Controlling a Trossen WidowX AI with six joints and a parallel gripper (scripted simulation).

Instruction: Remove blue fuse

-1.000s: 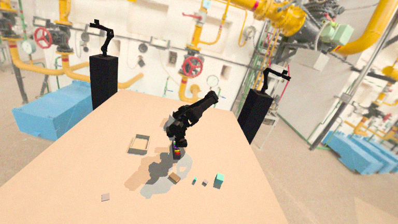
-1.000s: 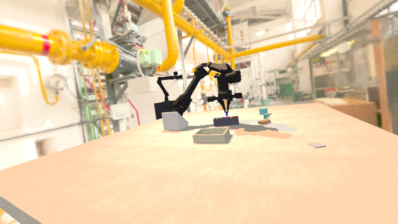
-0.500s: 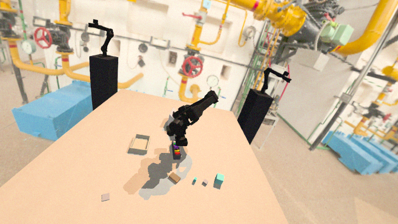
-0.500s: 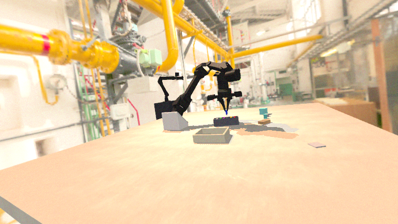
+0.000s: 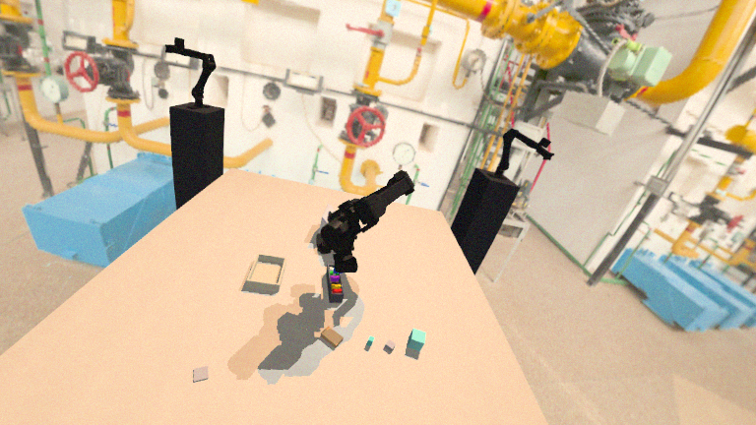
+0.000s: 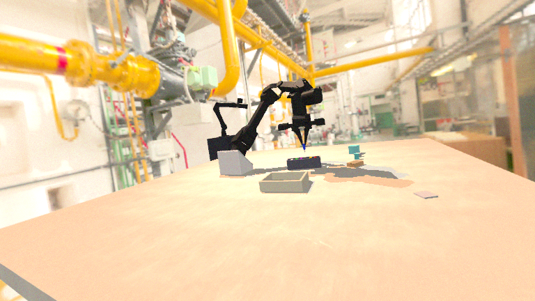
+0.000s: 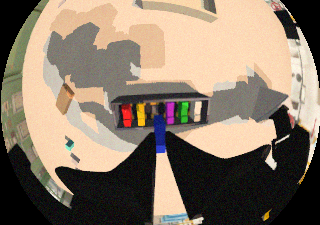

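Now: gripper tip 1 cm past the grey tray, 23 cm to the left of it and 9 cm above it.
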